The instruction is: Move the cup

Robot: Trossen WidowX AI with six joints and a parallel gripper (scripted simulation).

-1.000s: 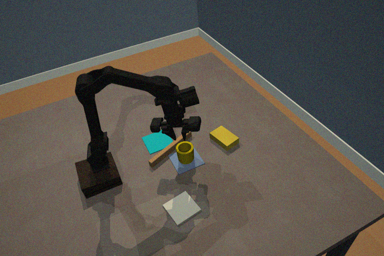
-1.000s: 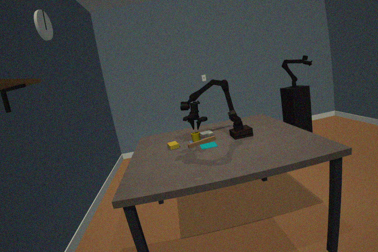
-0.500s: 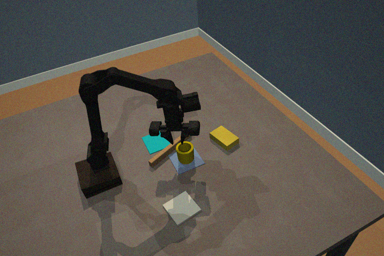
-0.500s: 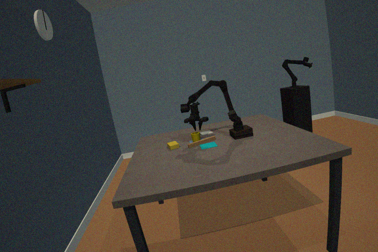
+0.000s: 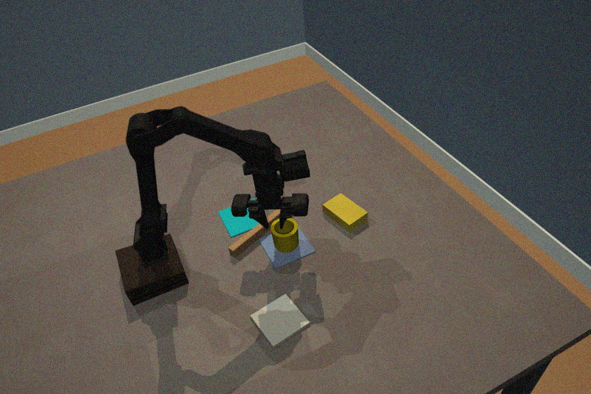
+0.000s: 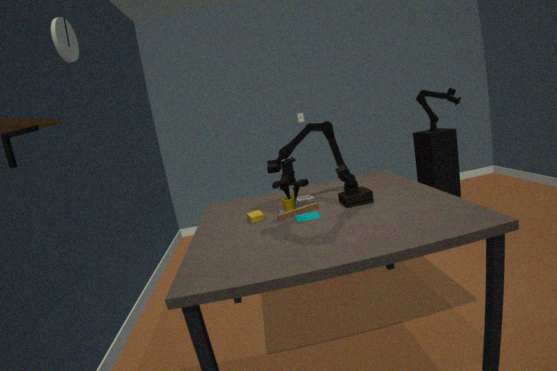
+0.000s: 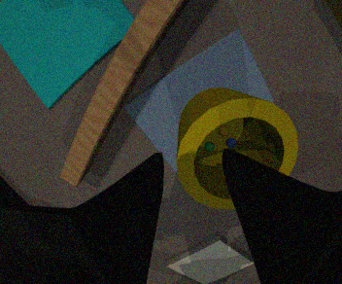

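Now: gripper tip 2 cm short of the yellow cup, 2 cm to the left of it and 3 cm above it. Also, from my gripper tip: light blue pad 2 cm ahead, 2 cm to the right, 7 cm below; then yellow block 21 cm ahead, 1 cm to the right, 5 cm below; then wooden bar 1 cm behind, 7 cm to the left, 6 cm below.
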